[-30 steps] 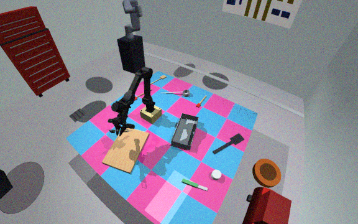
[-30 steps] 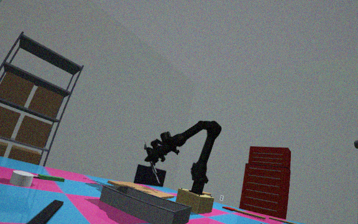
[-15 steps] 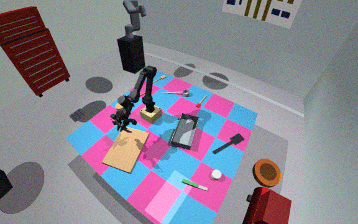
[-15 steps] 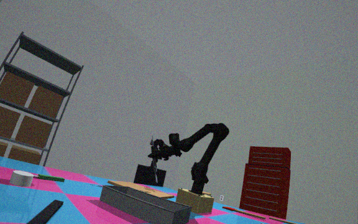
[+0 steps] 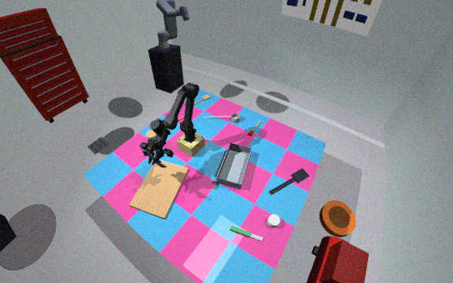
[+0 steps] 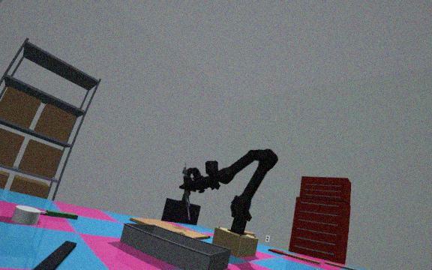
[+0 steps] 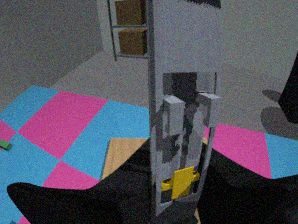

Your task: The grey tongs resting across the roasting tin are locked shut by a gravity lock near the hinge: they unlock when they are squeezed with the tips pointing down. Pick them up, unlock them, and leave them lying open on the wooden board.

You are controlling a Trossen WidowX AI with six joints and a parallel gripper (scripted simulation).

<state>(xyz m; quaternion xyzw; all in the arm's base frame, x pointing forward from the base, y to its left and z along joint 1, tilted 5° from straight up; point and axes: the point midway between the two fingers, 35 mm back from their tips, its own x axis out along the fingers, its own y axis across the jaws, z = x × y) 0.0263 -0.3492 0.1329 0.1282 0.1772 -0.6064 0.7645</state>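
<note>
Now: the yellow lock piece 30 mm to the left of my gripper tip, 20 mm above it and 10 mm behind it. From my gripper tip the other things lie so: roasting tin: 370 mm to the left, 330 mm ahead, 200 mm below; wooden board: 220 mm below; tan cylinder: 320 mm behind, 280 mm to the left, 200 mm below.
</note>
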